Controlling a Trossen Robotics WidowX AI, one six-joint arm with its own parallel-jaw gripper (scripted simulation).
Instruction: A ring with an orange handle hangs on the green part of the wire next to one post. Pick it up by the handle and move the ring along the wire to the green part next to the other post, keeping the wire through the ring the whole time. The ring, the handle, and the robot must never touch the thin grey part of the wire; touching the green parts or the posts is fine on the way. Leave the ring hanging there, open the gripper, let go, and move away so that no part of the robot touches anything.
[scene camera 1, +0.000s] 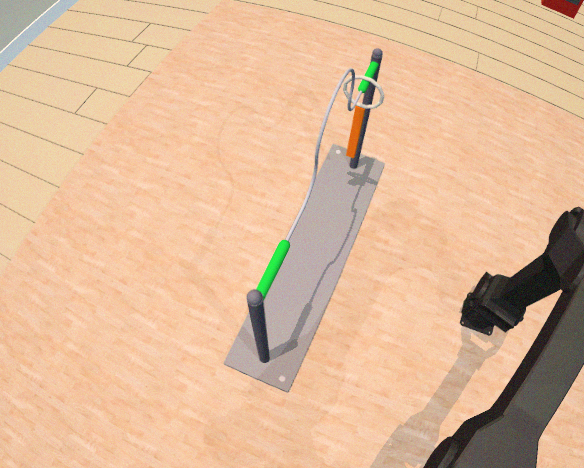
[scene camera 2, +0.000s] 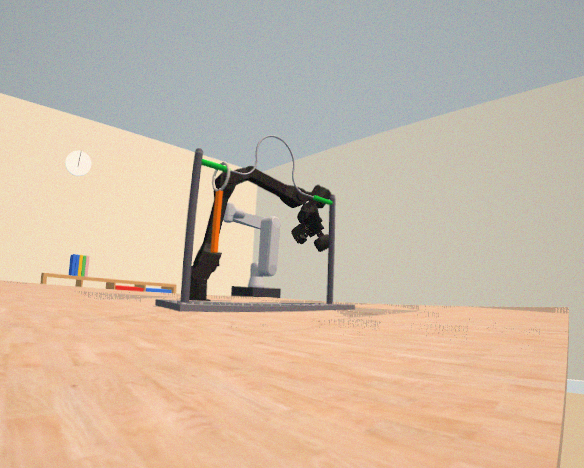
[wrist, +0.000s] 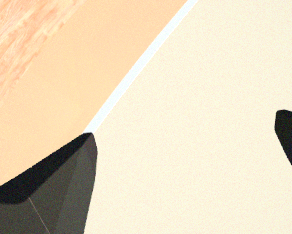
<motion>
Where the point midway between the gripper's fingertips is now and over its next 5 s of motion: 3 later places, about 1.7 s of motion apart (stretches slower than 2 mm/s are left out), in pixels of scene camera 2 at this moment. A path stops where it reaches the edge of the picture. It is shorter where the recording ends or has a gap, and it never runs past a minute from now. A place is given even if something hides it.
The gripper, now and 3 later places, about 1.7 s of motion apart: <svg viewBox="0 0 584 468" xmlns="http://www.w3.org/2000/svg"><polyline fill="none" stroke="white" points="318,242 373,176 182,113 200,250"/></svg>
</motion>
